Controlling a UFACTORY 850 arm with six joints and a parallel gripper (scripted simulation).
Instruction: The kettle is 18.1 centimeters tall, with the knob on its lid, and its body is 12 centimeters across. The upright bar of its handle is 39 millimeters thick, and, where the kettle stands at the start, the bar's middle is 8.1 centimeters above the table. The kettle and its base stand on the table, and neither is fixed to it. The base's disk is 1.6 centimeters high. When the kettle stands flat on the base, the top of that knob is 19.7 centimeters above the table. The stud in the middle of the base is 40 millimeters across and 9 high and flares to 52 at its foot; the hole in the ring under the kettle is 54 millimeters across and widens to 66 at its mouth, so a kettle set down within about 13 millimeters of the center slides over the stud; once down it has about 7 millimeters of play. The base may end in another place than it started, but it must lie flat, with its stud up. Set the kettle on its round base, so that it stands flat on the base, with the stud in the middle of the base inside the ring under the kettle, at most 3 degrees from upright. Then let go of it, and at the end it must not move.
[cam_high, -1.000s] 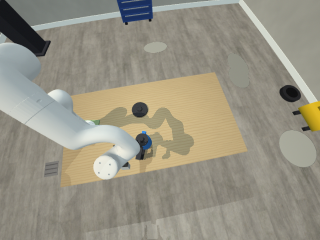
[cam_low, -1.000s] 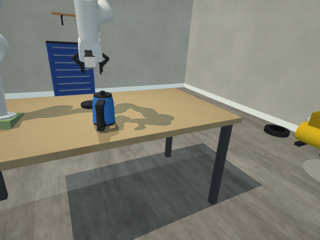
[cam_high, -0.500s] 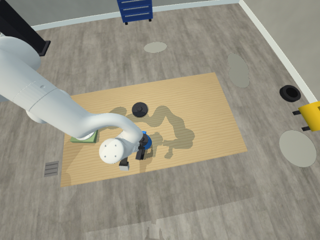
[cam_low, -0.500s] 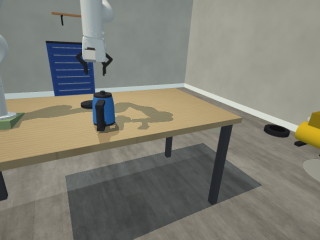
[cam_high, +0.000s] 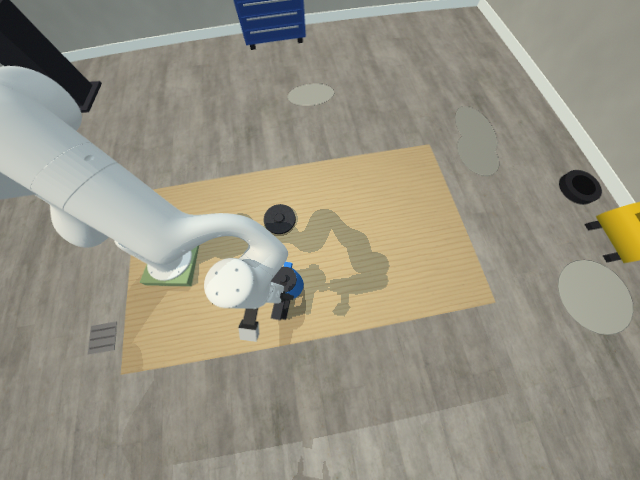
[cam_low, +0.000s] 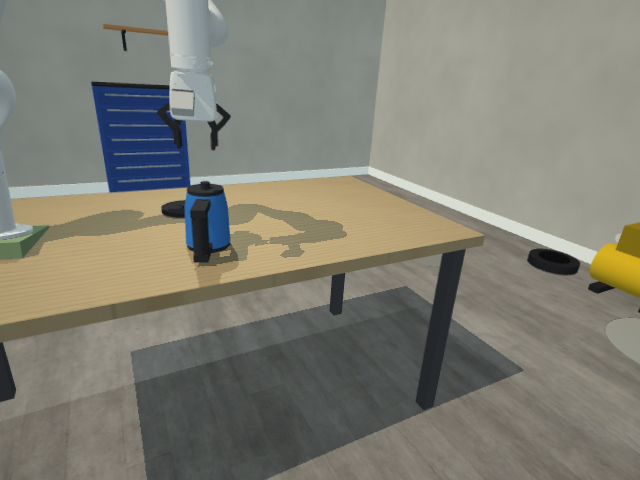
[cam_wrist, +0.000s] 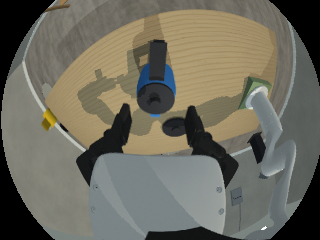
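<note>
Right now my hand is 21 cm above the blue kettle, 3 cm to the right of it and 1 cm short of it. The rest, counted from my hand: round black base: 38 cm to the left, 28 cm below, 4 cm behind.
</note>
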